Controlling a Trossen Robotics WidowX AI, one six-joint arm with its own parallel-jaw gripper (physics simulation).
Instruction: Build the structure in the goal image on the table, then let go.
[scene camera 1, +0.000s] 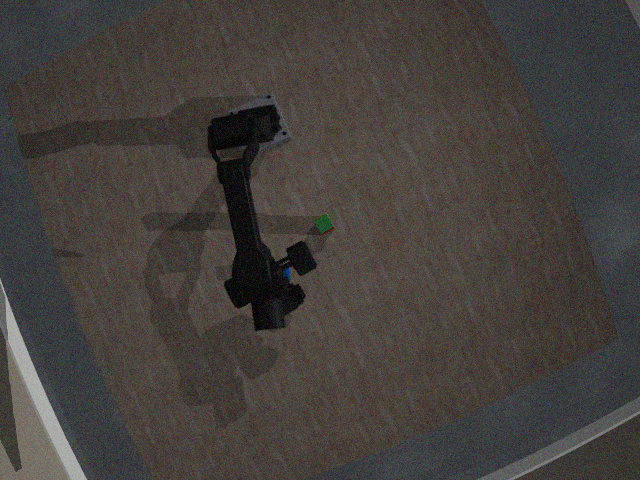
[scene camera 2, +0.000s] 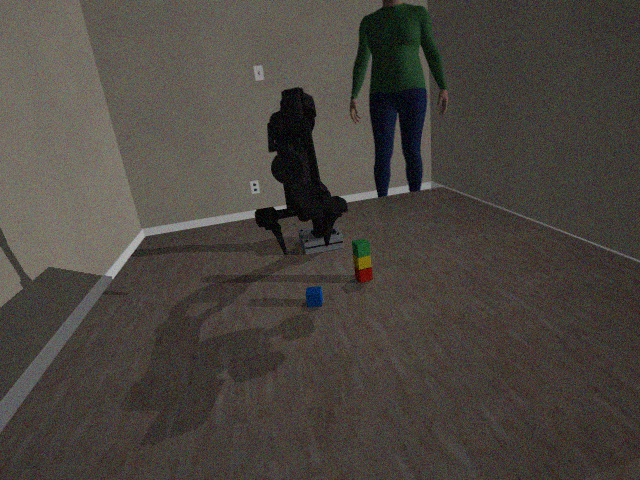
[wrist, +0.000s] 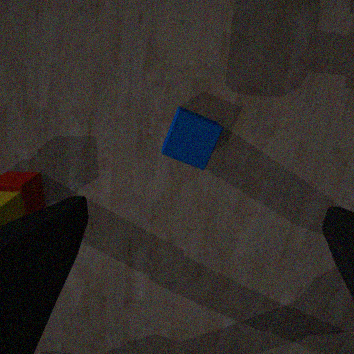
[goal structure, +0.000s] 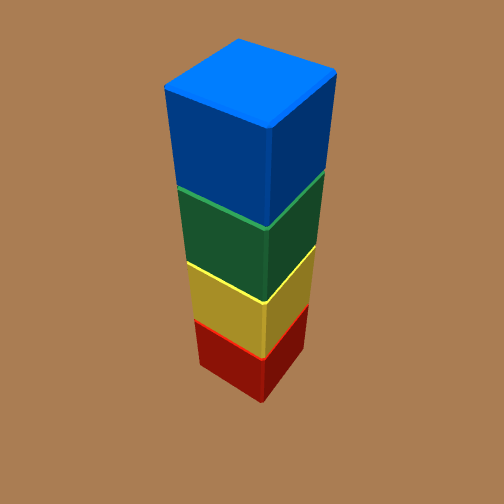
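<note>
A blue cube (scene camera 1: 285, 274) (scene camera 2: 314, 297) (wrist: 192, 138) lies alone on the table, partly covered by the arm in scene camera 1. A separate upright stack has a red cube (scene camera 2: 364, 274) (wrist: 34, 191) at the bottom, a yellow cube (scene camera 2: 363, 262) (wrist: 10, 206) in the middle and a green cube (scene camera 1: 324, 223) (scene camera 2: 361, 248) on top. The green cube does not show in the wrist view. My gripper (scene camera 1: 270, 275) (scene camera 2: 306, 249) (wrist: 208, 213) is open and empty, above the table near the blue cube. In the wrist view, its left finger partly covers the stack.
The arm's base plate (scene camera 1: 284, 133) (scene camera 2: 323, 245) stands behind the cubes in scene camera 2. The stack stands close to one side of the gripper. A person in a green top (scene camera 2: 397, 49) is at the back by the wall. Arm shadows cross the wooden surface.
</note>
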